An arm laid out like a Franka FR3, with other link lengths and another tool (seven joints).
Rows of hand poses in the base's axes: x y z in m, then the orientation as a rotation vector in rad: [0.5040, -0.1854, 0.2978, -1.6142, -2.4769, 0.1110]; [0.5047, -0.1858, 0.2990, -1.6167, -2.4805, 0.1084]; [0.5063, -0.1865, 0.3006, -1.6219, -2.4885, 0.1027]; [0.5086, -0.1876, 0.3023, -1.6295, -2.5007, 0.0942]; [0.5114, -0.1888, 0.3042, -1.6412, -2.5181, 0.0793]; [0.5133, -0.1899, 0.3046, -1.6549, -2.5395, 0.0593]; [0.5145, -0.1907, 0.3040, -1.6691, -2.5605, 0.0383]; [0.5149, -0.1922, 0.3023, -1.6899, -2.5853, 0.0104]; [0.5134, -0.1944, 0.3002, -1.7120, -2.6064, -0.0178]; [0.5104, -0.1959, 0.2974, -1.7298, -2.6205, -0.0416]
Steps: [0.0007, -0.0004, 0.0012, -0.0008, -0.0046, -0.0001]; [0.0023, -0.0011, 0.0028, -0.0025, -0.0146, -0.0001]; [0.0046, -0.0022, 0.0045, -0.0052, -0.0297, 0.0001]; [0.0074, -0.0034, 0.0064, -0.0078, -0.0525, -0.0003]; [0.0093, -0.0045, 0.0068, -0.0100, -0.0808, -0.0005]; [0.0105, -0.0053, 0.0062, -0.0120, -0.1095, -0.0011]; [0.0109, -0.0068, 0.0045, -0.0143, -0.1461, -0.0041]; [0.0094, -0.0090, 0.0024, -0.0158, -0.1809, -0.0091]; [0.0064, -0.0105, -0.0004, -0.0155, -0.2073, -0.0142]
